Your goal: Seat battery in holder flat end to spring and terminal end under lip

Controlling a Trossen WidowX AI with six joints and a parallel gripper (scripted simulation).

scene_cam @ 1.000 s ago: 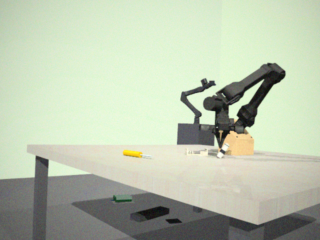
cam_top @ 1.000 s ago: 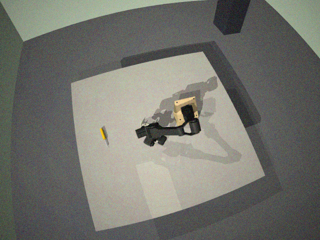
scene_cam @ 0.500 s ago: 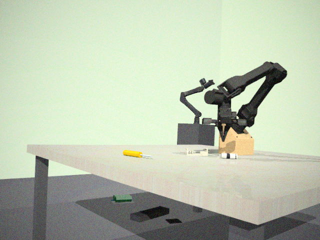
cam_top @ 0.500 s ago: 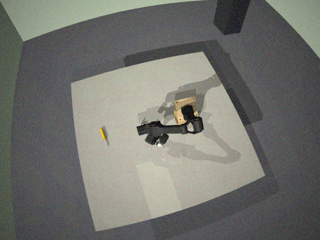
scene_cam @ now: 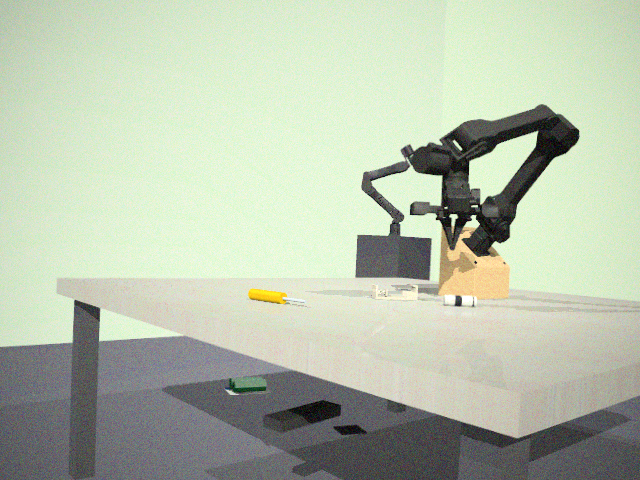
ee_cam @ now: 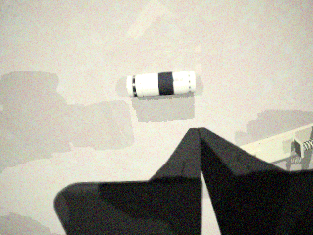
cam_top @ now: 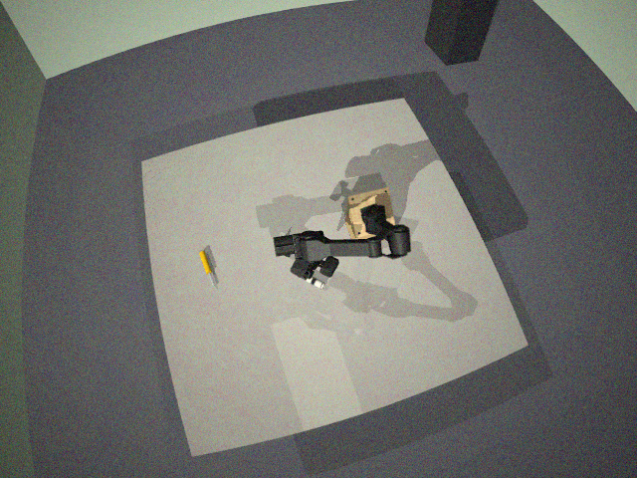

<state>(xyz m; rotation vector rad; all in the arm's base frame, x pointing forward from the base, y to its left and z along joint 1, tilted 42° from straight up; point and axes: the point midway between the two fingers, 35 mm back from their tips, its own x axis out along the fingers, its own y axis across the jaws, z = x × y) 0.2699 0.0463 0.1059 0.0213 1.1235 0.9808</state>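
The battery is 11 cm below my gripper tip, 2 cm to the left of it and 1 cm behind it. Round my gripper tip: yellow-handled screwdriver 34 cm ahead, 16 cm to the right, 11 cm below; black box 37 cm ahead, 30 cm below, 6 cm to the right.
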